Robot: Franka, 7 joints.
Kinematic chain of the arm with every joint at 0, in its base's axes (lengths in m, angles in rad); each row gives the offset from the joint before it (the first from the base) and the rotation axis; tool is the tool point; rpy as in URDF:
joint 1: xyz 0 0 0.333 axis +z
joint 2: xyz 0 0 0 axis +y
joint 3: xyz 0 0 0.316 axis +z
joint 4: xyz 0.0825 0 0 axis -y
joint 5: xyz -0.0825 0 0.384 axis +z
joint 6: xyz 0 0 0 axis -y
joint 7: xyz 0.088 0 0 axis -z
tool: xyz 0 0 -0.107 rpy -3.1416 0 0
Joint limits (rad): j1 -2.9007..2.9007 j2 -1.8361..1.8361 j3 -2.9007..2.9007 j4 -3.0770..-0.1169 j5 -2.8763..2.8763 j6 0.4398..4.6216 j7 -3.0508..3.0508
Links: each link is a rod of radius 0.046 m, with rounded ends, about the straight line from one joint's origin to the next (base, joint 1, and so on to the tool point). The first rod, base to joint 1, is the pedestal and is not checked.
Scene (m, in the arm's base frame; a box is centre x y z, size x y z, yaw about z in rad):
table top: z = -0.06
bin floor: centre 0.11 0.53 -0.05 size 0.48 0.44 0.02 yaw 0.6
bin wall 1: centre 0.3 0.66 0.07 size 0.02 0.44 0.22 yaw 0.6
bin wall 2: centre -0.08 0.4 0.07 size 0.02 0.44 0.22 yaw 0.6
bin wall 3: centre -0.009 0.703 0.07 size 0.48 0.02 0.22 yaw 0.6
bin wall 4: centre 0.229 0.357 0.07 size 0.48 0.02 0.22 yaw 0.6
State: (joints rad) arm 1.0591 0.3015 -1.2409 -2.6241 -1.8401 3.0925 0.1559
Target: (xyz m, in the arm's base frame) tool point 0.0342 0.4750 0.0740
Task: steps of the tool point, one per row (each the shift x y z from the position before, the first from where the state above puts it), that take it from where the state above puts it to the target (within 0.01 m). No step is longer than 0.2 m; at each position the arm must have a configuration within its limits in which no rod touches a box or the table.
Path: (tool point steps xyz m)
1: 0.0435 0.0393 0.0687
2: 0.0189 0.0284 0.0773
3: -0.0010 0.0135 0.0791
4: -0.0150 -0.0026 0.0767
5: -0.0232 -0.0171 0.0724
6: 0.0003 0.1628 -0.0654
7: -0.0463 0.1409 -0.0909
8: -0.0851 0.0997 -0.1098
9: -0.1103 0.0451 -0.1172
10: -0.1191 -0.0150 -0.1104

